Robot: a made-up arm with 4 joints. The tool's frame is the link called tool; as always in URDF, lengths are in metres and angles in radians. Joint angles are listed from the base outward. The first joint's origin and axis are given. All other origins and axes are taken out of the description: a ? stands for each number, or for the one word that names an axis. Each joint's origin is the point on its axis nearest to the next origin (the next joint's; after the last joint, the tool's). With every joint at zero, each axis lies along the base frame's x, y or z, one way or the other. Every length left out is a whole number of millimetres.
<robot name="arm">
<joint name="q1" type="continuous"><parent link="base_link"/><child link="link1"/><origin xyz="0.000 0.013 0.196" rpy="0.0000 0.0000 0.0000"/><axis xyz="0 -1 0"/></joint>
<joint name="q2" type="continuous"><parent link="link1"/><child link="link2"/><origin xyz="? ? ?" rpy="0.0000 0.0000 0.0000"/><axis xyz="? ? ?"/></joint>
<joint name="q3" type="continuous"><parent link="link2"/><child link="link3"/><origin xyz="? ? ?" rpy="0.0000 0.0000 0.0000"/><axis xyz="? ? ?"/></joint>
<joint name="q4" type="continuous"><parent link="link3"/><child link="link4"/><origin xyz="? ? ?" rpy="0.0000 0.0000 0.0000"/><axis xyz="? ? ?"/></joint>
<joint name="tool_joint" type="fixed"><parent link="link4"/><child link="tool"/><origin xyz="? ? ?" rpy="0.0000 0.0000 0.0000"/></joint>
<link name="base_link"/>
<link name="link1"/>
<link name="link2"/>
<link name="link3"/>
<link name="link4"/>
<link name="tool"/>
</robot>
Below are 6 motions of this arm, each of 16 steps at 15 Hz.
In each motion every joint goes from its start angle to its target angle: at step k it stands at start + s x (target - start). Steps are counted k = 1, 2, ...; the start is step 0. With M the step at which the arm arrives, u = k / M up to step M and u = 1 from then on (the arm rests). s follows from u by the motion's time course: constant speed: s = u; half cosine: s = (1 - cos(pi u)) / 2; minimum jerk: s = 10 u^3 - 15 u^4 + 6 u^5.
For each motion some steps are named. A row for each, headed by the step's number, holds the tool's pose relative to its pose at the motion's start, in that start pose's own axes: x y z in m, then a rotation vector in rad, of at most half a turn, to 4 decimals.
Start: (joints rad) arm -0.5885 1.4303 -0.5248 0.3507
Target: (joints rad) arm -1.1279 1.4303 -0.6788 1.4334
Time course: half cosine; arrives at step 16
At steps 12, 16:
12: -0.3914 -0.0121 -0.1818 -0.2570 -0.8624 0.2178
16: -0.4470 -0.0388 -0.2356 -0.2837 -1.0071 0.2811

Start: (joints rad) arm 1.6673 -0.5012 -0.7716 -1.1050
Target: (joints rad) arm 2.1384 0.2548 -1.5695 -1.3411
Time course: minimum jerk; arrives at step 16
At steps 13, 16:
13: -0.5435 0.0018 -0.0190 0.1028 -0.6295 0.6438
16: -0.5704 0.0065 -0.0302 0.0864 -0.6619 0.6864

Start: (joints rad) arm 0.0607 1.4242 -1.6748 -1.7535
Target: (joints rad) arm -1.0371 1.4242 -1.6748 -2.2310
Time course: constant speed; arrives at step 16
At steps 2, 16:
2: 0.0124 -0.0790 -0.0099 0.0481 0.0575 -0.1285
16: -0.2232 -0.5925 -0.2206 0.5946 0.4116 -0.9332

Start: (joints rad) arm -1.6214 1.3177 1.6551 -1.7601
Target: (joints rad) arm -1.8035 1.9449 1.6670 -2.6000
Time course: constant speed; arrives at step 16
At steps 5, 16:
5: 0.2121 0.0149 -0.0791 -0.0055 0.4568 -0.0655
16: 0.4488 -0.0182 -0.4639 0.0811 1.4608 -0.2013

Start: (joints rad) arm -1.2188 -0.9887 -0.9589 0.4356
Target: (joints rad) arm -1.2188 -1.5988 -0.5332 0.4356
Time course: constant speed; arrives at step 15
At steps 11, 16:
11: 0.0419 0.2021 -0.1438 -0.1466 0.3231 0.4124
16: 0.0181 0.2743 -0.1910 -0.1834 0.4172 0.5832

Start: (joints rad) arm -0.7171 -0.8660 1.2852 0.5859
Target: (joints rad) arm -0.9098 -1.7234 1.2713 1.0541
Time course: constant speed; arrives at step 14
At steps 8, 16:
8: -0.2646 -0.0136 0.0816 0.2068 -0.7215 0.0708
16: -0.4451 -0.0384 0.0134 0.3726 -1.2657 0.0566

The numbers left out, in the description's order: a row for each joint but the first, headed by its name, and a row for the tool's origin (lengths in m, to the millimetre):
q2: xyz 0.325 0.000 0.008, axis 0 0 -1
q3: xyz 0.267 -0.001 0.000, axis -1 0 0
q4: xyz 0.000 -0.008 0.036, axis 0 -1 0
tool: xyz 0.113 0.000 0.396

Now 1 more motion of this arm.
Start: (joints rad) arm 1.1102 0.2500 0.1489 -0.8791
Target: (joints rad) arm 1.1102 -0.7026 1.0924 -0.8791
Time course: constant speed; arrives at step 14
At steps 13, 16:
13: -0.2318 0.5899 -0.2823 -1.1057 -0.5050 -0.1448
16: -0.2558 0.6131 -0.3241 -1.1723 -0.5737 -0.1574

